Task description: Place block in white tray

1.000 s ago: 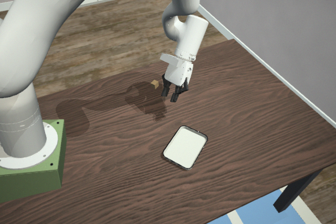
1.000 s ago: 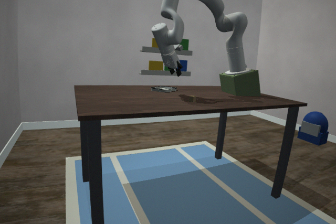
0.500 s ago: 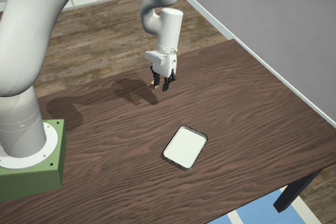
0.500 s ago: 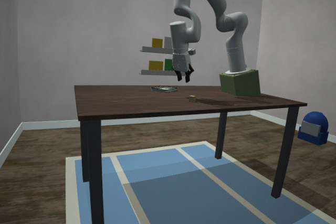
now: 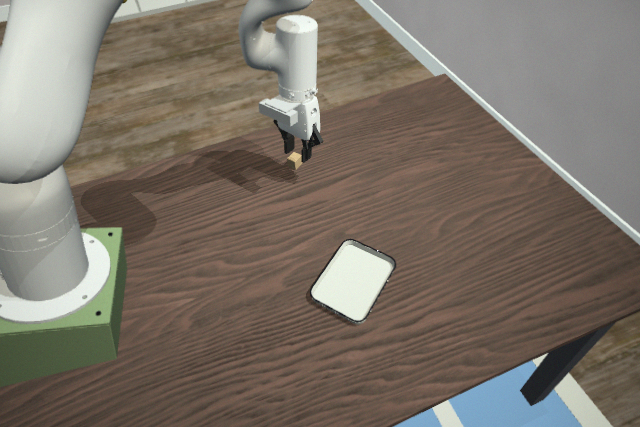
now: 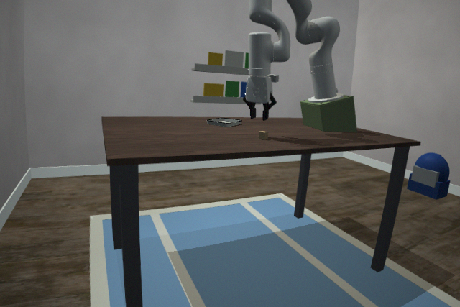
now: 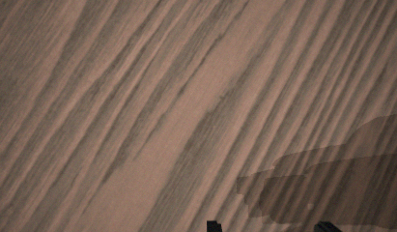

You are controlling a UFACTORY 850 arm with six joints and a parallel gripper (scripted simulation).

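My hand is 1 cm past the small wooden block, 4 cm to the right of it and 8 cm above it. The rest, counted from my hand: white tray 4 cm ahead, 34 cm to the right, 8 cm below.
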